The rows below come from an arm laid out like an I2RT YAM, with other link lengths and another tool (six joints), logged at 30 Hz.
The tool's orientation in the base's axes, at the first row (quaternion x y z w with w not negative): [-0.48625 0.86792 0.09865 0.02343]
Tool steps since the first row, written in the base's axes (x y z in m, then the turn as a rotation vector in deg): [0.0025 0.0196 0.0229 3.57 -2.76 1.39]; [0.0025 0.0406 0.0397 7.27 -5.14 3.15]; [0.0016 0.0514 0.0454 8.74 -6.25 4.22]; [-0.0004 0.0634 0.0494 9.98 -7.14 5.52]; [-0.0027 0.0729 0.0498 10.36 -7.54 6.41]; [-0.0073 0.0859 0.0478 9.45 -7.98 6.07]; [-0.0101 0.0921 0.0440 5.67 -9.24 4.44]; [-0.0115 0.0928 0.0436 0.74 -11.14 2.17]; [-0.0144 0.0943 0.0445 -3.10 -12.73 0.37]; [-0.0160 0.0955 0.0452 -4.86 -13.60 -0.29]
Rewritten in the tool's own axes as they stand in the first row. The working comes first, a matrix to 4 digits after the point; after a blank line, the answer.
The tool's axes in the first row as the columns of a matrix, in the base's axes (used below as rounded here):
[-0.5260 -0.8487 -0.0553]
[-0.8394 0.5077 0.1940]
[-0.1366 0.1485 -0.9794]

[-0.0209 0.0112 -0.0188 0.25 -4.22 -2.09]; [-0.0408 0.0244 -0.0311 0.06 -8.31 -4.48]; [-0.0502 0.0315 -0.0346 0.07 -9.96 -5.83]; [-0.0598 0.0399 -0.0361 -0.01 -11.28 -7.34]; [-0.0666 0.0467 -0.0345 0.00 -11.67 -8.31]; [-0.0748 0.0569 -0.0297 0.90 -11.17 -8.02]; [-0.0780 0.0619 -0.0247 4.17 -8.84 -6.45]; [-0.0778 0.0633 -0.0241 8.67 -5.96 -4.33]; [-0.0777 0.0667 -0.0245 12.27 -3.78 -2.66]; [-0.0779 0.0688 -0.0249 14.01 -2.82 -2.09]
